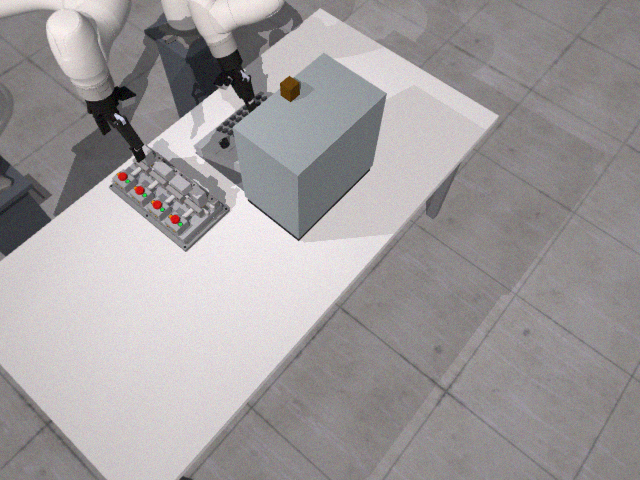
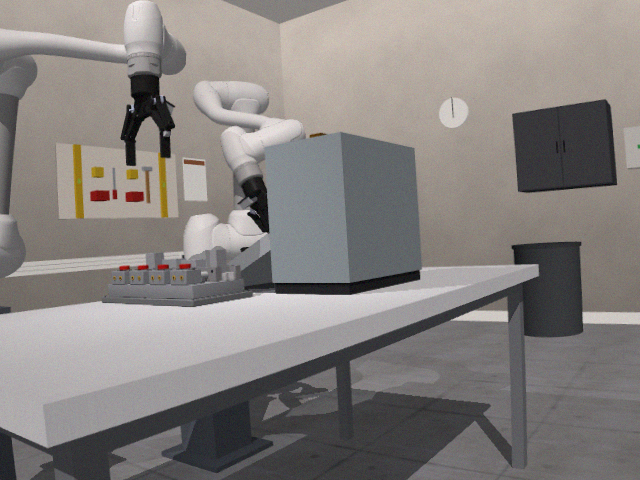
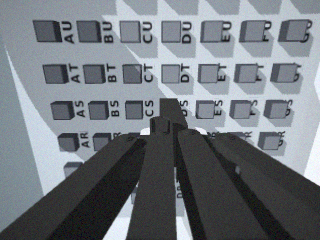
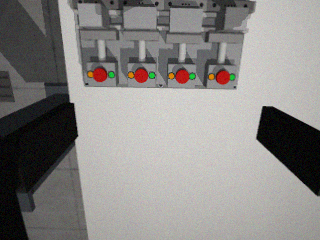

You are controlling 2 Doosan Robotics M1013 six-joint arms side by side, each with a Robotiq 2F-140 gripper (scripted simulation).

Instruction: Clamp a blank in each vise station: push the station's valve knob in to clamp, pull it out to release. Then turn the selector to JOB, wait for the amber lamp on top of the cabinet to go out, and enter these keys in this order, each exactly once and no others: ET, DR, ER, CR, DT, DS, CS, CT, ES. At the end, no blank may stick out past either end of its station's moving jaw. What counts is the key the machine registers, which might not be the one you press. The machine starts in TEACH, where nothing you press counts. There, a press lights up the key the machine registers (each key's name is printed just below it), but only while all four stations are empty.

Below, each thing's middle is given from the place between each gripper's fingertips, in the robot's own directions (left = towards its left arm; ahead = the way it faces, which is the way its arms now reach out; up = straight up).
Labels:
Right now my left hand is 8 cm above the key panel (image 1: 225, 161), 5 cm to the left of it and 4 cm short of it.
My right hand (image 2: 147, 161) is 80 mm short of the key panel, 420 mm to the right of it and 310 mm above it.

